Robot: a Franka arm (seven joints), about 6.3 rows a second.
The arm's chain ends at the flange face. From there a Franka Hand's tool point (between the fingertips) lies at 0.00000 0.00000 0.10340 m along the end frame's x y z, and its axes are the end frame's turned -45 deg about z.
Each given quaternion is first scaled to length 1.
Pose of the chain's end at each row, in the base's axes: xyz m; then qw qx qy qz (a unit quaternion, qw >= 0):
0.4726, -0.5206, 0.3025, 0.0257, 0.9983, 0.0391, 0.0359
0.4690, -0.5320, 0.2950, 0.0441, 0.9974, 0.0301, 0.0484
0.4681, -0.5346, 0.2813, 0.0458, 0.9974, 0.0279, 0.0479
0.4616, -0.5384, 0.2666, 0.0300, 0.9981, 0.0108, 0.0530
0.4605, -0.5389, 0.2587, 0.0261, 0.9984, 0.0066, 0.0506
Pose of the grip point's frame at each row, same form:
0.4802, -0.5256, 0.1995, 0.0375, 0.9073, 0.4181, 0.0233
0.4793, -0.5408, 0.1925, 0.0593, 0.9100, 0.4095, 0.0278
0.4782, -0.5438, 0.1788, 0.0606, 0.9108, 0.4075, 0.0267
0.4726, -0.5445, 0.1640, 0.0480, 0.9180, 0.3919, 0.0375
0.4710, -0.5442, 0.1560, 0.0435, 0.9198, 0.3882, 0.0368

